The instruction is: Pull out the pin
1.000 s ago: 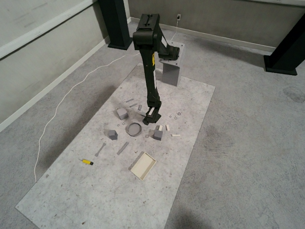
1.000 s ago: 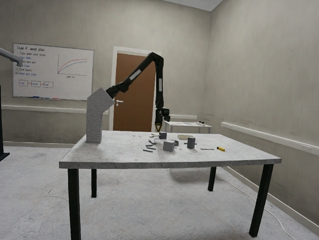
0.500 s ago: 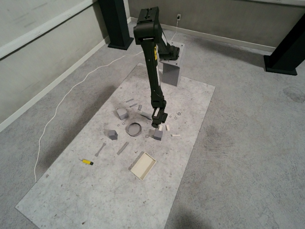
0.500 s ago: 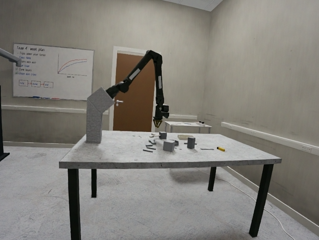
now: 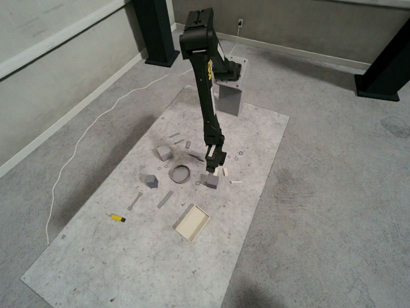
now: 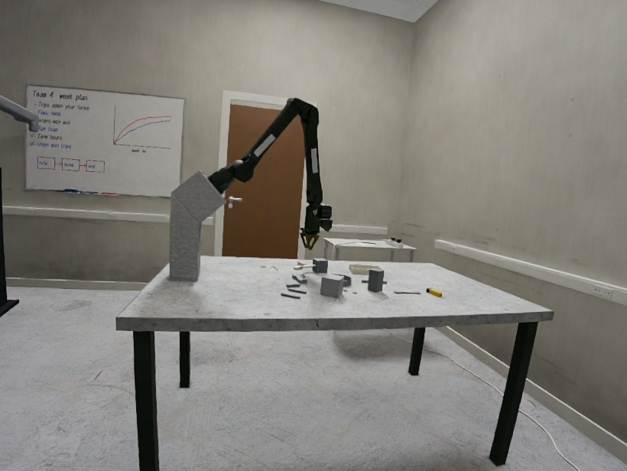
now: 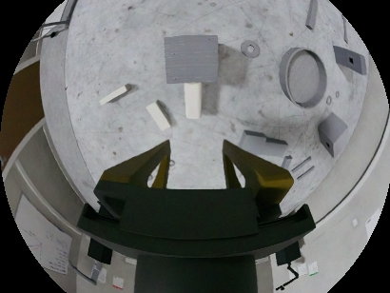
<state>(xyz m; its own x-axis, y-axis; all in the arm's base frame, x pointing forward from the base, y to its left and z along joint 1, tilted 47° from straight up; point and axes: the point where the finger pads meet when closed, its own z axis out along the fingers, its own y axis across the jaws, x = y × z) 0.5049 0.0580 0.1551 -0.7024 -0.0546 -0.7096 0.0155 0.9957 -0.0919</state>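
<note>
The grey block lies 7 cm ahead of my hand and 9 cm below it. From my hand the other things lie so: round grey dish (7 cm ahead, 20 cm to the right, 11 cm below); cream tray (32 cm ahead, 3 cm to the right, 12 cm below).
</note>
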